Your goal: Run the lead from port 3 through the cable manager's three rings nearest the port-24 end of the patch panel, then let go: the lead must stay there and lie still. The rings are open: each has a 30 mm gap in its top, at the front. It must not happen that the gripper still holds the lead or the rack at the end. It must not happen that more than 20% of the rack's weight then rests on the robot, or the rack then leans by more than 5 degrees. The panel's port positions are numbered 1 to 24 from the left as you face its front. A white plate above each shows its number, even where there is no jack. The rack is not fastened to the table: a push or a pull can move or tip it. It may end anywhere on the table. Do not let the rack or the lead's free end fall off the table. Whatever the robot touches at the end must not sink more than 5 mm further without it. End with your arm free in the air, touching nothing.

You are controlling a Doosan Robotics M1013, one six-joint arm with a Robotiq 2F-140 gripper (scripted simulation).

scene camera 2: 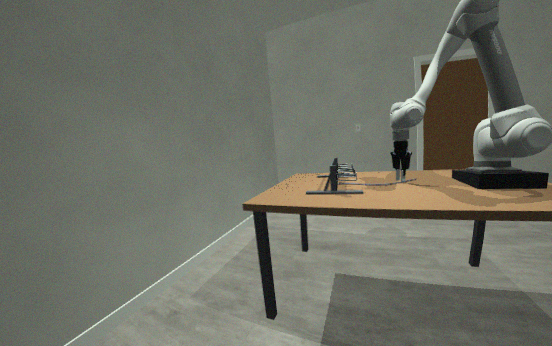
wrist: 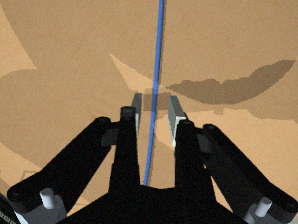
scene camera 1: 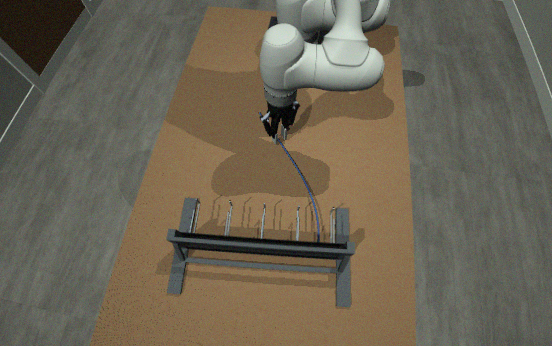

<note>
In view: my gripper [scene camera 1: 279, 139] and a grey rack [scene camera 1: 272, 247].
My gripper shows as well in the wrist view [wrist: 155, 105].
</note>
